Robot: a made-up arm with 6 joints. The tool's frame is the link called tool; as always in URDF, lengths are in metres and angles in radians. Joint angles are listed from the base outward. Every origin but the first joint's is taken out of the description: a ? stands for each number. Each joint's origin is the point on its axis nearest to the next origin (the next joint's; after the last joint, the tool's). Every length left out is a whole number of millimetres.
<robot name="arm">
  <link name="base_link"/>
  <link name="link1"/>
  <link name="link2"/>
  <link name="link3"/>
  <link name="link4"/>
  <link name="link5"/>
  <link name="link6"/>
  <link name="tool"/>
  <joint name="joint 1" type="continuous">
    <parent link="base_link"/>
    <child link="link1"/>
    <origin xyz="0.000 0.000 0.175" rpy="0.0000 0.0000 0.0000"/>
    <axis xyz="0 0 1"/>
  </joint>
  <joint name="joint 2" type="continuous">
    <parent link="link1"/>
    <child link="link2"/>
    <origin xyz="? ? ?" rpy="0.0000 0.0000 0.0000"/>
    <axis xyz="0 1 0"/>
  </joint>
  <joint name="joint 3" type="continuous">
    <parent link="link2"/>
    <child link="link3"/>
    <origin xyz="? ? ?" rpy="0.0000 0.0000 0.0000"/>
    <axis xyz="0 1 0"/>
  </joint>
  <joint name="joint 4" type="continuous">
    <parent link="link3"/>
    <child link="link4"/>
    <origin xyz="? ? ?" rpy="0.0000 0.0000 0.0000"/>
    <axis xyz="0 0 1"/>
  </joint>
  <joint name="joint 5" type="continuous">
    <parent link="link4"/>
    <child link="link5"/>
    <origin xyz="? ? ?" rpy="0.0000 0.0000 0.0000"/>
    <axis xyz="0 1 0"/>
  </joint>
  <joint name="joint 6" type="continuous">
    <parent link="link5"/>
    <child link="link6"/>
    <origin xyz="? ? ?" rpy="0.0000 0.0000 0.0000"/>
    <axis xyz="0 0 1"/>
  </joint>
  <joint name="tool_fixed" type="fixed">
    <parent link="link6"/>
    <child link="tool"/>
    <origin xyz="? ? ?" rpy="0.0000 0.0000 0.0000"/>
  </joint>
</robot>
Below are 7 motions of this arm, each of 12 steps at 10 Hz.
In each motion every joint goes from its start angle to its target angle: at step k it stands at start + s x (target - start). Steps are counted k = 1, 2, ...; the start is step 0. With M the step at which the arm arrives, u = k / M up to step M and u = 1 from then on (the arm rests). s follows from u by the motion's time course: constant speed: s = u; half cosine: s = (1 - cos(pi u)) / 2; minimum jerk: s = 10 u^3 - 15 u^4 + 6 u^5.
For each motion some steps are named. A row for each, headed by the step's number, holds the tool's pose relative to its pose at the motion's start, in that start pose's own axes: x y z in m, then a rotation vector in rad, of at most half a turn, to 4 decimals.
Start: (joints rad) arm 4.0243 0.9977 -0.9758 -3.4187 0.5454 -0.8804
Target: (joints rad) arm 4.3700 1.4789 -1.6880 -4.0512 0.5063 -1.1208
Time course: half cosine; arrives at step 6
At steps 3, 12:
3: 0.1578 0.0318 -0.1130 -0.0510 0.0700 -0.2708
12: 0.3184 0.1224 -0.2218 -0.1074 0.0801 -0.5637

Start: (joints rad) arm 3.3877 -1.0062 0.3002 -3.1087 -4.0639 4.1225
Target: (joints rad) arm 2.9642 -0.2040 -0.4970 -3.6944 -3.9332 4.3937
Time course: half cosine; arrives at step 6
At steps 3, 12:
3: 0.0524 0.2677 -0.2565 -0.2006 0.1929 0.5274
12: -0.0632 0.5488 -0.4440 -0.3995 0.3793 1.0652

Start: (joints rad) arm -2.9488 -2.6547 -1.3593 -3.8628 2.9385 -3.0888
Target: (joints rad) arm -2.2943 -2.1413 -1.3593 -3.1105 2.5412 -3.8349
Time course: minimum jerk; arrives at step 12
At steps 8, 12:
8: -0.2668 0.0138 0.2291 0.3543 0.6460 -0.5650
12: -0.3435 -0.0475 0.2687 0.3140 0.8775 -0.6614

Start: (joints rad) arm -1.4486 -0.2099 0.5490 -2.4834 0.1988 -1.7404
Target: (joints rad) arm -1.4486 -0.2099 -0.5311 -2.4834 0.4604 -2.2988
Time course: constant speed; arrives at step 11
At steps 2, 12:
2: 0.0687 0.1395 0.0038 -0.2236 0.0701 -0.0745
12: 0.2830 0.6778 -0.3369 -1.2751 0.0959 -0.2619

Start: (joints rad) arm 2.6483 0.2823 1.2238 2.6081 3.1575 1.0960
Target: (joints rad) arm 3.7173 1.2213 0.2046 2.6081 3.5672 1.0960
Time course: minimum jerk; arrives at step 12
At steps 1, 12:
1: -0.0037 -0.0010 -0.0030 0.0026 0.0063 -0.0004
12: -1.0299 -0.3679 0.1661 0.4842 1.2119 -0.3101

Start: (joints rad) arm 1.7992 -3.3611 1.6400 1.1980 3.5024 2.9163
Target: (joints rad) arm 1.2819 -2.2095 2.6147 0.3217 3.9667 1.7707
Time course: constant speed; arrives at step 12
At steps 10, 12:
10: 0.3072 0.7664 -0.1879 2.2952 -0.4509 -0.3210
12: 0.3613 0.8536 -0.0873 2.7817 -0.3198 -0.1215

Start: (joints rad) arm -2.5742 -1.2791 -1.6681 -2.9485 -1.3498 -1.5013
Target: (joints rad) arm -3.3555 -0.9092 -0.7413 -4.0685 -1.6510 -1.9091
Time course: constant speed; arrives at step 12
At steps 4, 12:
4: 0.1793 -0.2849 0.1979 0.5308 -0.1089 -0.2549
12: 0.6219 -0.9646 0.0722 1.2706 -0.1674 -1.4190

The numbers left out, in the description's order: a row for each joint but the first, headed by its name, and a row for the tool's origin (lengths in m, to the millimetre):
joint 2: 0.000 0.037 0.000
joint 3: 0.000 0.000 0.707
joint 4: 0.000 0.000 0.638
joint 5: 0.000 0.000 0.000
joint 6: 0.000 0.000 0.133
tool: 0.000 0.000 0.000

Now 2 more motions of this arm.
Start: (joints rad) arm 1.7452 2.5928 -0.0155 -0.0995 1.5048 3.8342
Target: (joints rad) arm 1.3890 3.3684 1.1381 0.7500 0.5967 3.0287
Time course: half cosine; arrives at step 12
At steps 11, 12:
11: -1.1829 0.3854 0.8561 0.1723 -1.1748 0.0716
12: -1.2083 0.3950 0.8493 0.1636 -1.1890 0.0763

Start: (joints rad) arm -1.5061 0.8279 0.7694 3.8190 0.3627 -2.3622
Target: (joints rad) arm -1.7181 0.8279 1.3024 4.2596 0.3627 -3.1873
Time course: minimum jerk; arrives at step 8
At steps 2, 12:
2: -0.0252 -0.0461 -0.0048 0.0674 -0.0232 -0.0602
12: -0.2507 -0.3964 -0.1694 0.7096 -0.0865 -0.5264

